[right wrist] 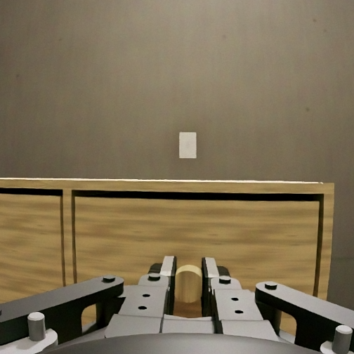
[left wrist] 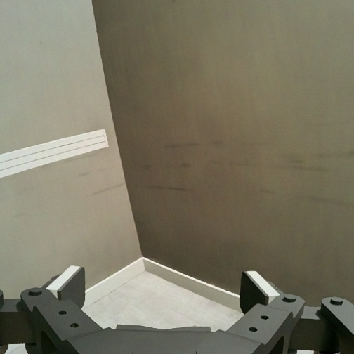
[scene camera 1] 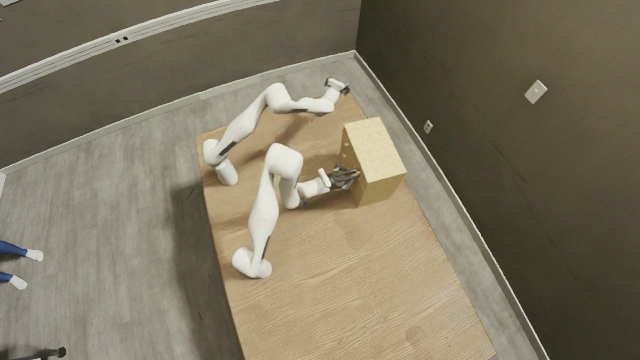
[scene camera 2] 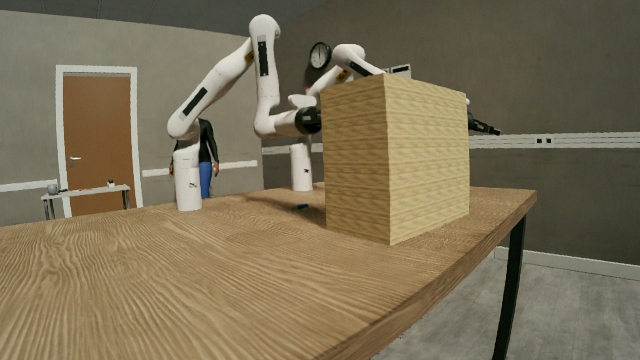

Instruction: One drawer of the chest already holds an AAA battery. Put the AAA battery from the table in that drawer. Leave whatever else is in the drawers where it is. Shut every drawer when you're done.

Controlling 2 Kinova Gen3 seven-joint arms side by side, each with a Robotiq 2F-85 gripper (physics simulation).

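The wooden chest [scene camera 1: 377, 147] [scene camera 2: 357, 160] stands on the table, its drawer side facing the arms. In the right wrist view its upper right drawer [right wrist: 125, 230] looks shut, with a round knob [right wrist: 188, 285] on its front. My right gripper [scene camera 1: 357, 173] [right wrist: 188, 272] is shut on this knob. A small blue object [scene camera 1: 303, 201] [scene camera 2: 302, 206], apparently the AAA battery, lies on the table below the right arm, partly hidden in scene camera 1. My left gripper [scene camera 1: 337, 85] [left wrist: 162, 287] is open and empty, raised near the table's far corner. The drawers' contents are hidden.
Another drawer front [right wrist: 30, 235] lies left of the held one, flush with the chest's frame. More knobs [scene camera 1: 346, 144] show on the chest's front in scene camera 1. The wooden table [scene camera 1: 370, 280] [scene camera 2: 175, 280] carries both arms. A wall stands behind the chest.
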